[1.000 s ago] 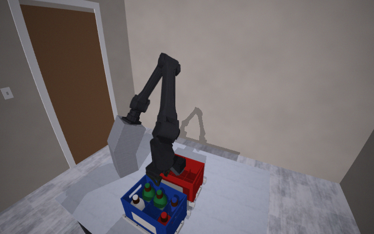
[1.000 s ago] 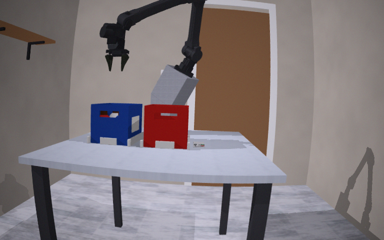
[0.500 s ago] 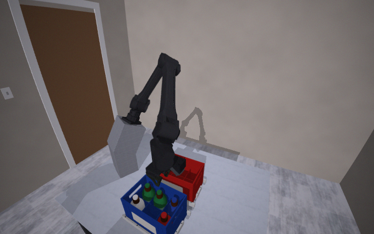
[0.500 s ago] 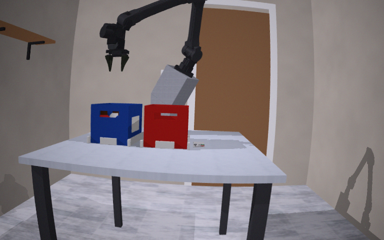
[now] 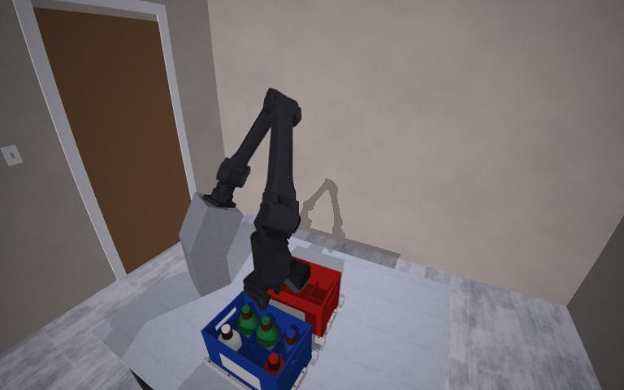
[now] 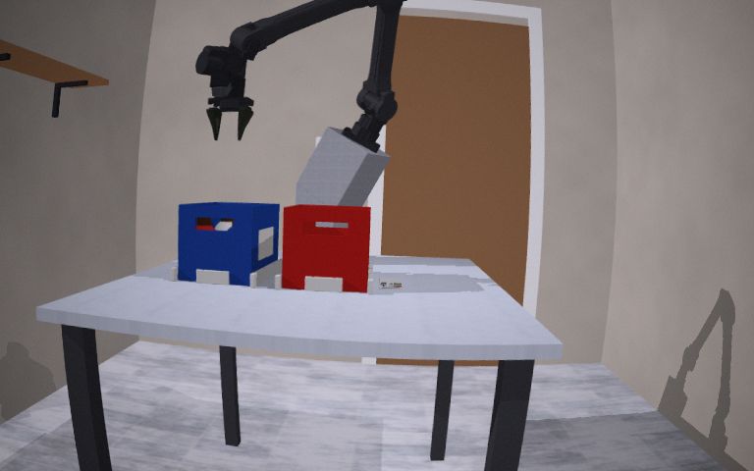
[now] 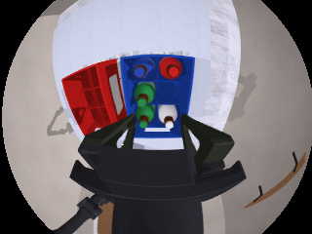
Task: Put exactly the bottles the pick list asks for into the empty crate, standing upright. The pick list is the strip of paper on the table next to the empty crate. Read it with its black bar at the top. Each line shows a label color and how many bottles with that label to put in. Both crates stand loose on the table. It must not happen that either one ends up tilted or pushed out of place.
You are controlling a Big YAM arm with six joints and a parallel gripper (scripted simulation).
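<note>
Now: the red-label bottle 250 mm below my hand, 40 mm to the right of it and 30 mm ahead of it. From my hand the other things lie so: blue crate: 250 mm below, 60 mm behind; white-label bottle: 250 mm below, 150 mm behind, 40 mm to the right; blue bottle: 250 mm below, 50 mm to the left, 30 mm ahead.
</note>
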